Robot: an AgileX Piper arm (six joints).
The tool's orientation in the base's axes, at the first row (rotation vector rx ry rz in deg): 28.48 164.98 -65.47
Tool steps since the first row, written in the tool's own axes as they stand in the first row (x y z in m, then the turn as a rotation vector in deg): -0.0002 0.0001 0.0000 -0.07 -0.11 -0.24; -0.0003 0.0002 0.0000 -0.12 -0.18 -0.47; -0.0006 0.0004 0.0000 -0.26 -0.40 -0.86; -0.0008 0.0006 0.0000 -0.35 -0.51 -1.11; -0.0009 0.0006 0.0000 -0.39 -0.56 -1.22; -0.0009 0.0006 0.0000 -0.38 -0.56 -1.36; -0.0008 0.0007 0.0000 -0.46 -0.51 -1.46; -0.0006 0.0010 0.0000 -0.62 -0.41 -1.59; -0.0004 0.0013 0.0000 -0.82 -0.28 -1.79; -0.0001 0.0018 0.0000 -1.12 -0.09 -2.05; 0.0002 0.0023 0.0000 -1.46 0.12 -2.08; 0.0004 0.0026 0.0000 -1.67 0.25 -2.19; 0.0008 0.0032 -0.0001 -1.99 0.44 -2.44
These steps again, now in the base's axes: 0.0002 0.0000 0.0000 0.06 0.07 0.26; 0.0003 0.0001 -0.0001 0.11 0.16 0.48; 0.0007 0.0001 -0.0002 0.23 0.23 0.93; 0.0009 0.0002 -0.0003 0.31 0.29 1.20; 0.0010 0.0002 -0.0003 0.34 0.32 1.32; 0.0010 0.0002 -0.0003 0.35 0.42 1.42; 0.0010 0.0002 -0.0004 0.45 0.49 1.47; 0.0009 0.0005 -0.0006 0.65 0.60 1.52; 0.0008 0.0008 -0.0008 0.90 0.77 1.60; 0.0006 0.0012 -0.0012 1.27 0.99 1.70; 0.0005 0.0016 -0.0016 1.65 1.05 1.62; 0.0004 0.0019 -0.0018 1.90 1.15 1.64; 0.0002 0.0025 -0.0022 2.29 1.36 1.74
